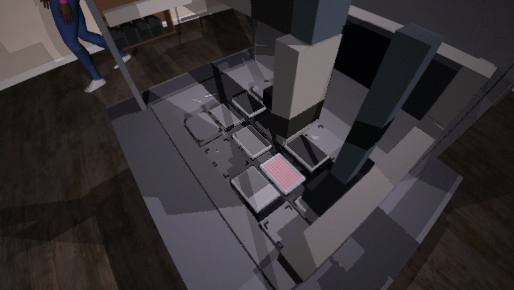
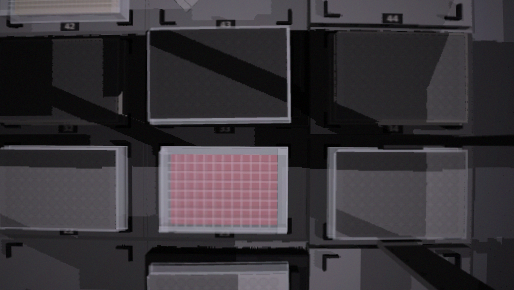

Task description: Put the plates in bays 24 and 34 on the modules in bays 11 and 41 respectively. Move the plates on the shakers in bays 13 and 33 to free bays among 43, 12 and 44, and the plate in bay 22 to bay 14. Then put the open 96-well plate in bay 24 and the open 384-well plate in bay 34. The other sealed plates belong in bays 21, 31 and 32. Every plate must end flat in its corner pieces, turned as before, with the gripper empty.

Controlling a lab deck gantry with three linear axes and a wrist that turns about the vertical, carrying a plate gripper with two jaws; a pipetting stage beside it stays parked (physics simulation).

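Places are measured from the robot's base along level axes (x left, y ahead, z down), in metres.
Pixels of known places: gripper, fingertip midpoint: (image 2: 396,193); robot's base at its link origin: (image 1: 185,124).
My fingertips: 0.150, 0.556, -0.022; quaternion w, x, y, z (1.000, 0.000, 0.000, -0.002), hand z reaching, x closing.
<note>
For each thing: its middle in the pictures, then the offset to it from my fingertips, as dx, dy, dz. "spot": a spot on its surface instead.
- bay 13 at a spot on its surface: (image 2: 215,281) spot: -0.075, -0.167, -0.015
- bay 22 at a spot on its surface: (image 2: 60,190) (image 1: 251,140) spot: -0.001, -0.324, +0.007
- bay 24 at a spot on its surface: (image 2: 397,195) spot: -0.001, -0.004, -0.007
- bay 32 at a spot on its surface: (image 2: 77,65) spot: +0.121, -0.307, +0.007
- bay 33 at a spot on its surface: (image 2: 220,95) (image 1: 303,153) spot: +0.087, -0.163, -0.015
- bay 34 at a spot on its surface: (image 2: 390,75) spot: +0.108, -0.011, -0.007
- pink open plate at the middle of its body: (image 2: 223,189) (image 1: 282,172) +0.000, -0.164, +0.015
- yellow open plate at a spot on its surface: (image 2: 65,7) spot: +0.181, -0.323, +0.010
- bay 21 at a spot on its surface: (image 1: 227,115) spot: -0.001, -0.483, +0.008
- bay 31 at a spot on its surface: (image 1: 248,104) spot: +0.101, -0.484, +0.007
- bay 12 at a spot on its surface: (image 2: 14,248) spot: -0.067, -0.388, +0.022
- bay 14 at a spot on its surface: (image 2: 330,261) spot: -0.068, -0.059, +0.007
- bay 43 at a spot on its surface: (image 2: 167,19) spot: +0.174, -0.224, +0.022
The gripper body (image 1: 325,192) is low at the right, over the area of bays 24 and 34; its jaws are hidden. Sealed plates lie in bay 13 (image 1: 256,189) (image 2: 215,281), bay 22 (image 1: 251,141) (image 2: 60,190), bay 24 (image 2: 397,195), bay 32 (image 2: 77,65), bay 33 (image 1: 309,152) (image 2: 220,95) and bay 34 (image 2: 390,75). A pink open plate (image 1: 282,174) (image 2: 223,190) sits in bay 23. Part of a yellow open plate (image 2: 65,7) shows in bay 42. Plates in bay 21 (image 1: 227,115) and bay 31 (image 1: 248,104) lie farther back.
The pipetting column (image 1: 305,80) stands left of the gripper column (image 1: 382,80). A front beam (image 1: 360,205) crosses the lower right and hides part of the gripper. Corner pieces show at bay 12 (image 2: 14,248), bay 14 (image 2: 330,261) and bay 43 (image 2: 167,19).
</note>
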